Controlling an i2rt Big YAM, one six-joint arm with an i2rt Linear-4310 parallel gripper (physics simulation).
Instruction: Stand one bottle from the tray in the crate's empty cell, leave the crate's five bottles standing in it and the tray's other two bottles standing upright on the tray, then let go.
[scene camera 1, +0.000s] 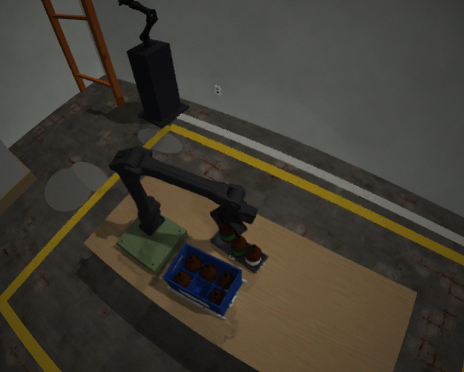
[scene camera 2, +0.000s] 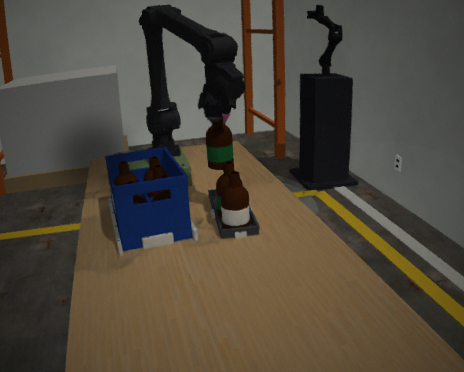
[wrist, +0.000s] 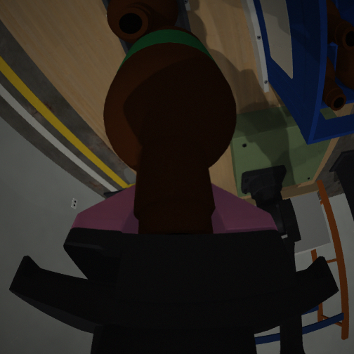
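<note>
A green-banded brown bottle (scene camera 2: 219, 143) is visible to me, and the wrist view gives me the bottle again (wrist: 169, 114). I can see my gripper (wrist: 173, 178) too.
</note>
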